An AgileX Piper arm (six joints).
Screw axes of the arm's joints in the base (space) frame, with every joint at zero. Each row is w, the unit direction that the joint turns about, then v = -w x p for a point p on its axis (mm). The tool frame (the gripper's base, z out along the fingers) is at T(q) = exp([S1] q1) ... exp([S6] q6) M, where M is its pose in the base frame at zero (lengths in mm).
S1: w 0 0 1 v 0 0 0
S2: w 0 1 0 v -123 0 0
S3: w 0 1 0 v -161.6 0 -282.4
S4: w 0.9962 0 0.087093 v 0 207.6 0
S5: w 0 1 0 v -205.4 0 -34.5
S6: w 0.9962 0 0.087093 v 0 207.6 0
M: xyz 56.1 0 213.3 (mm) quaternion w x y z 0.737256 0 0.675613 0
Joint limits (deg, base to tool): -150..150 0..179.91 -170..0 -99.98..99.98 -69.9..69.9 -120..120
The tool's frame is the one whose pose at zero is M.
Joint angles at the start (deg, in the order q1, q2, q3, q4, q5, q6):
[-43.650, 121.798, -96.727, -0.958, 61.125, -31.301]
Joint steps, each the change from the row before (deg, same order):
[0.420, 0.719, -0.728, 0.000, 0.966, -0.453]
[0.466, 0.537, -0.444, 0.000, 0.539, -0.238]
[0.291, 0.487, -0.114, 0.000, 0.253, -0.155]
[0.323, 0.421, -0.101, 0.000, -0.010, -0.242]
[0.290, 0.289, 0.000, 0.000, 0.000, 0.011]
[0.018, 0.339, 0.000, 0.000, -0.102, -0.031]
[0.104, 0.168, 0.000, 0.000, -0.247, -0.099]
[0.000, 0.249, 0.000, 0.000, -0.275, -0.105]
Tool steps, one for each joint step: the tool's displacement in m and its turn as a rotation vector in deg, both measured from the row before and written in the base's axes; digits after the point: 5 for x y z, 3 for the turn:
[0.00312, 0.00146, -0.00248, 0.611, 0.749, 0.853]
[0.00312, 0.00197, -0.00226, 0.408, 0.488, 0.693]
[0.00182, 0.00137, -0.00329, 0.411, 0.476, 0.441]
[0.00220, 0.00137, -0.00280, 0.191, 0.250, 0.564]
[0.00170, 0.00148, -0.00223, 0.194, 0.214, 0.279]
[0.00043, -0.00020, -0.00260, 0.157, 0.179, 0.050]
[0.00094, 0.00025, -0.00126, -0.058, -0.052, 0.206]
[0.00048, -0.00042, -0.00188, -0.023, -0.012, 0.109]

